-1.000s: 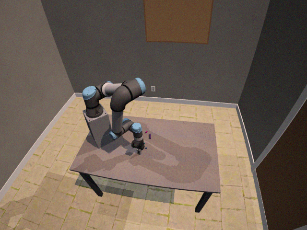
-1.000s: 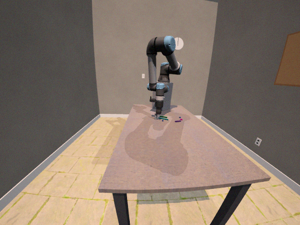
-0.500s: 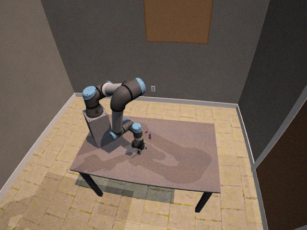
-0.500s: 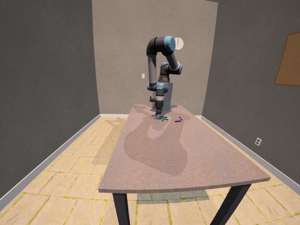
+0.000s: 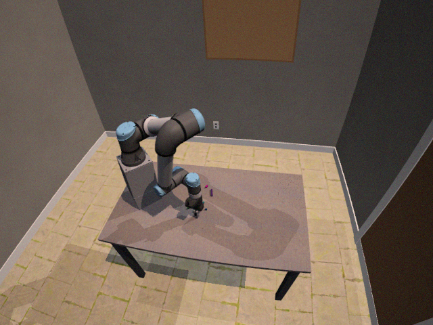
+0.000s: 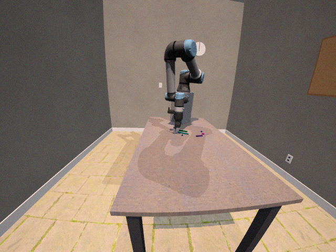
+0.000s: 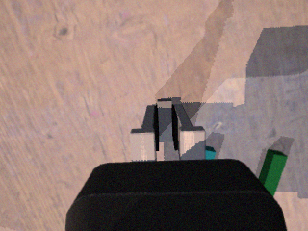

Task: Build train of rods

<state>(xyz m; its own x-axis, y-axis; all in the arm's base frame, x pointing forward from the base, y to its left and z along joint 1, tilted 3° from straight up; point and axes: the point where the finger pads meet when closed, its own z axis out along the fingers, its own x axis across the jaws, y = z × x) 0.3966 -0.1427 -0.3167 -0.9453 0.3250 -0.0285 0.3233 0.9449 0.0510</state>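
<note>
Right now the magenta rod is 260 mm to the left of my hand, 30 mm ahead of it and 20 mm below it. From my hand the other things lie so: green rod 90 mm to the left, 50 mm behind, 20 mm below; grey rod 10 mm below; turquoise rod 80 mm to the left, 20 mm below.
</note>
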